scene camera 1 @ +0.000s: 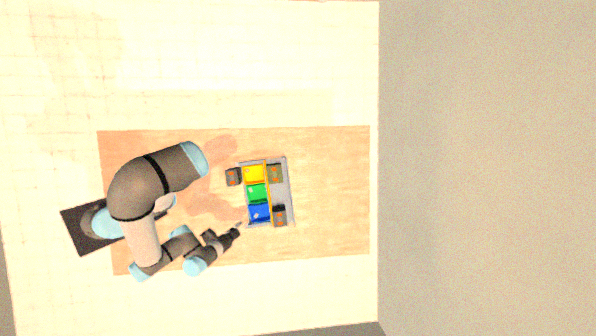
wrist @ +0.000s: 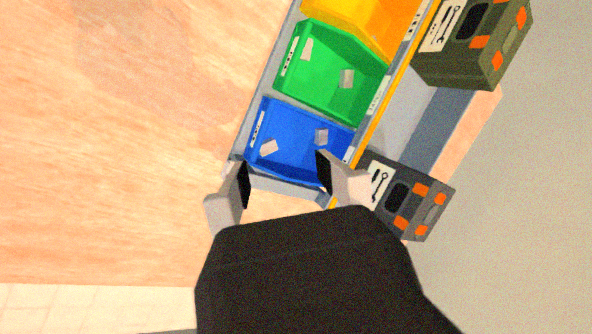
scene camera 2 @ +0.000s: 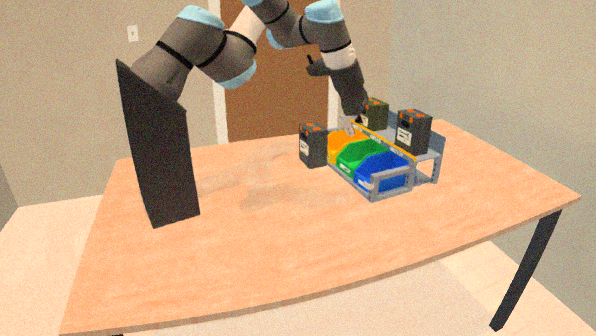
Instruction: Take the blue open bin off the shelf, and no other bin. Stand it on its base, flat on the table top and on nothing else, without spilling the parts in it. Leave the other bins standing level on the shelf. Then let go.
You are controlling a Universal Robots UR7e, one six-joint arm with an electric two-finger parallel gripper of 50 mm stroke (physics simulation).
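Frame: origin at the arm's base, x ahead, y left, z up, level; centimetres.
Seen in the pictures: gripper, fingertip midpoint: [scene camera 1: 237, 225] [wrist: 282, 169] [scene camera 2: 355, 128]; arm's base at its link origin: [scene camera 2: 153, 85].
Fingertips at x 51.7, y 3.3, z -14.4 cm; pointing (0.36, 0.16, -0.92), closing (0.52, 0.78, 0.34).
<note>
Pixels of each thing's top centre, then the offset from my fingertips to it.
- blue open bin at its top centre: [wrist: 319, 154] [scene camera 2: 387, 160] [scene camera 1: 263, 212] dy +5.6, dx +11.7, dz -12.2 cm
- green bin at its top centre: [wrist: 354, 84] [scene camera 2: 367, 146] [scene camera 1: 261, 193] dy +16.2, dx +7.8, dz -12.2 cm
- yellow bin at its top centre: [wrist: 388, 4] [scene camera 2: 347, 135] [scene camera 1: 257, 174] dy +26.4, dx +3.0, dz -12.2 cm
- olive case at its top centre: [wrist: 510, 39] [scene camera 2: 372, 100] [scene camera 1: 274, 174] dy +30.1, dx +12.0, dz -0.4 cm
The blue open bin [scene camera 1: 261, 206] [scene camera 2: 384, 164] [wrist: 295, 122] stands in the shelf's lower front row, at the end beside the grey side frame. In the wrist view two small grey parts [wrist: 269, 147] [wrist: 321, 136] lie in it. The green bin [scene camera 1: 258, 192] [scene camera 2: 361, 154] [wrist: 320, 82] is beside it, then the yellow bin [scene camera 1: 254, 173] [scene camera 2: 342, 142] [wrist: 357, 14], all in the grey shelf [scene camera 1: 281, 192] [scene camera 2: 375, 189] [wrist: 431, 125]. My gripper [scene camera 1: 239, 225] [scene camera 2: 353, 123] [wrist: 282, 169] is open and empty. In the wrist view its fingers show over the blue bin's side-frame end; their height above it is unclear.
A dark case [scene camera 1: 279, 216] [scene camera 2: 414, 132] [wrist: 407, 197] stands on the upper deck behind the blue bin. An olive case [scene camera 1: 274, 172] [scene camera 2: 377, 115] [wrist: 475, 45] stands there behind the yellow bin. Another dark case [scene camera 1: 233, 176] [scene camera 2: 312, 146] stands on the table before the yellow bin.
</note>
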